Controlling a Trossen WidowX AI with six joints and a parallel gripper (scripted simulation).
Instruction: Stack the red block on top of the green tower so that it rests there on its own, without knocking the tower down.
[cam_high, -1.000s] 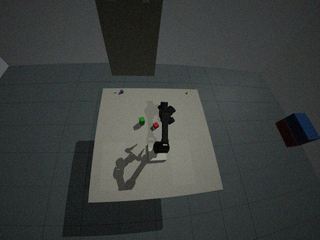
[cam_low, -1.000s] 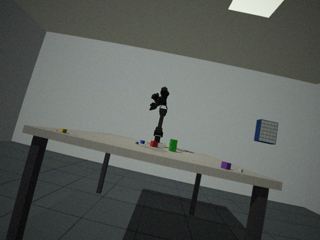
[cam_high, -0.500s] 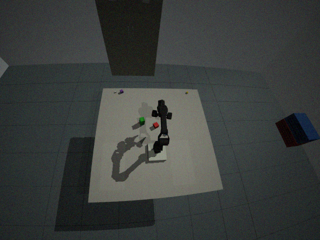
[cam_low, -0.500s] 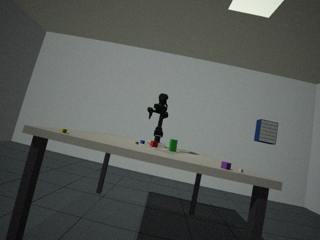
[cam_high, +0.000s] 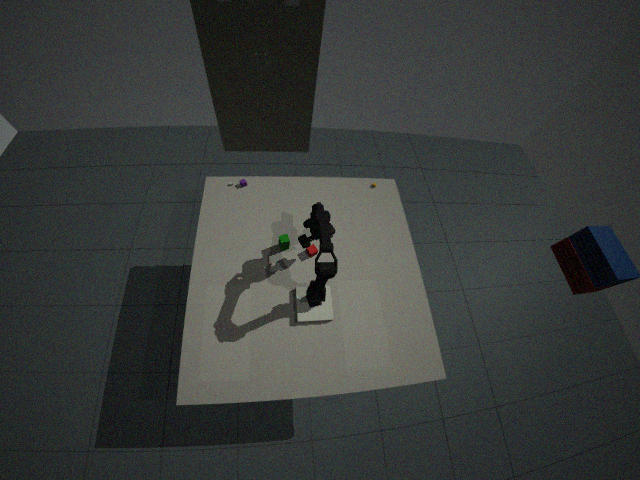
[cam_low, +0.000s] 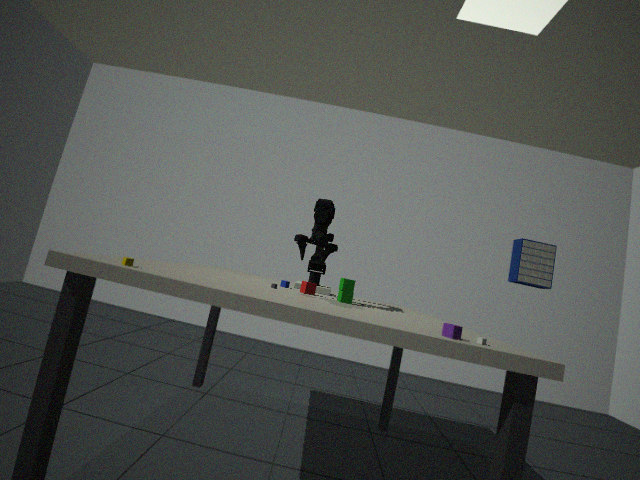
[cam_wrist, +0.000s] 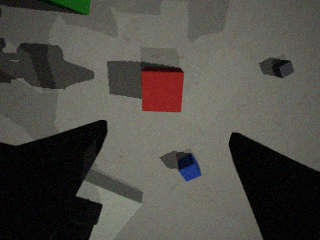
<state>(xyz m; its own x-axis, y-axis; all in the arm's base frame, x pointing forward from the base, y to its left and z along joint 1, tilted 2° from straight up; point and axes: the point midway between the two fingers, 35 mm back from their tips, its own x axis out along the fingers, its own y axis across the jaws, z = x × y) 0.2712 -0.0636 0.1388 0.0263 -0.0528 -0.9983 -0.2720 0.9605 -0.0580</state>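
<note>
The red block lies 10 mm to the left of my gripper tip and 110 mm below it. The rest, counted from my gripper tip: blue block: 110 mm behind, 80 mm to the right, 120 mm below; yellow block: 410 mm ahead, 550 mm to the right, 120 mm below; purple block: 570 mm ahead, 320 mm to the left, 110 mm below.
</note>
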